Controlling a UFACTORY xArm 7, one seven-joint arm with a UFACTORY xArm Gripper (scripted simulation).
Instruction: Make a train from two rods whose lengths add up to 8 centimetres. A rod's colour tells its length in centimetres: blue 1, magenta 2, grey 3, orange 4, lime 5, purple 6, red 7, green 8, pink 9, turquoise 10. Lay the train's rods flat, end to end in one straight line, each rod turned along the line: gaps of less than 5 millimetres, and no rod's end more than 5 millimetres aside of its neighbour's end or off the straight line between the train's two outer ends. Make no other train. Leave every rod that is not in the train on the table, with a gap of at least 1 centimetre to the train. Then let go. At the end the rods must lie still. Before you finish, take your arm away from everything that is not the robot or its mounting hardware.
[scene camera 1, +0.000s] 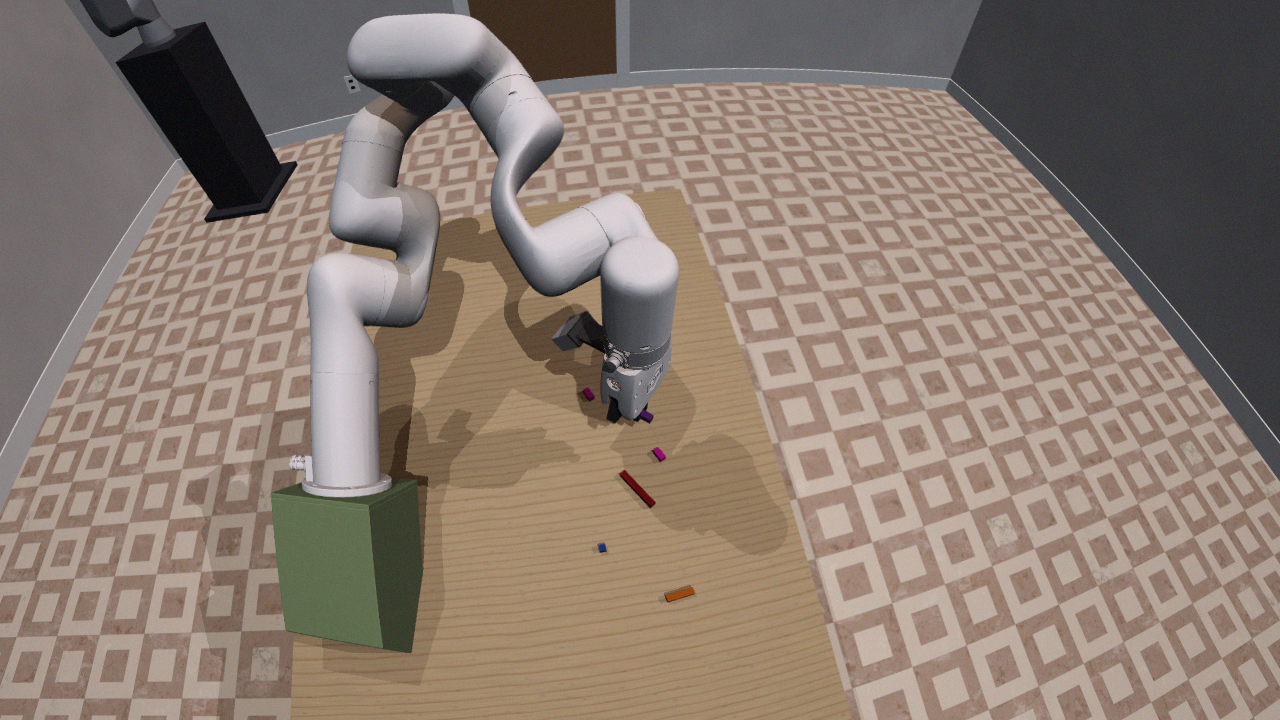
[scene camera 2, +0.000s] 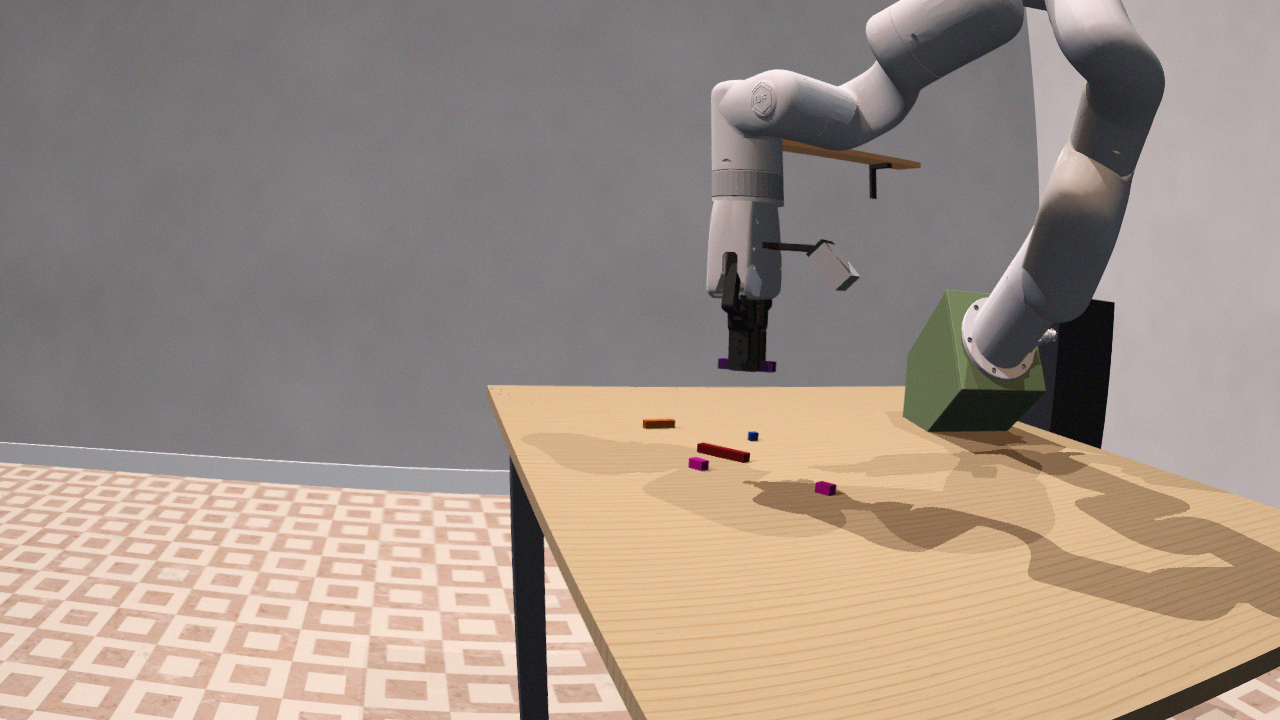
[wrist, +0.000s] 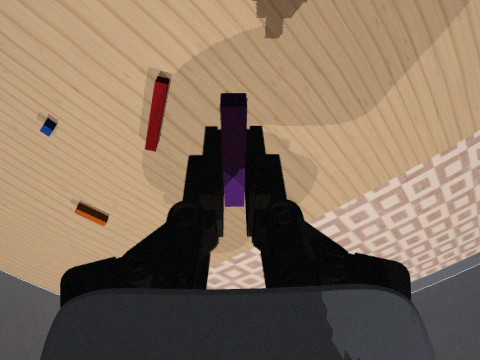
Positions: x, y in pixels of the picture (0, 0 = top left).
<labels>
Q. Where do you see my gripper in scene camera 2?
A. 746, 370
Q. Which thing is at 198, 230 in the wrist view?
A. My gripper.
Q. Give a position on a red rod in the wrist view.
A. At 161, 85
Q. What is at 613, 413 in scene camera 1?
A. My gripper.
</labels>
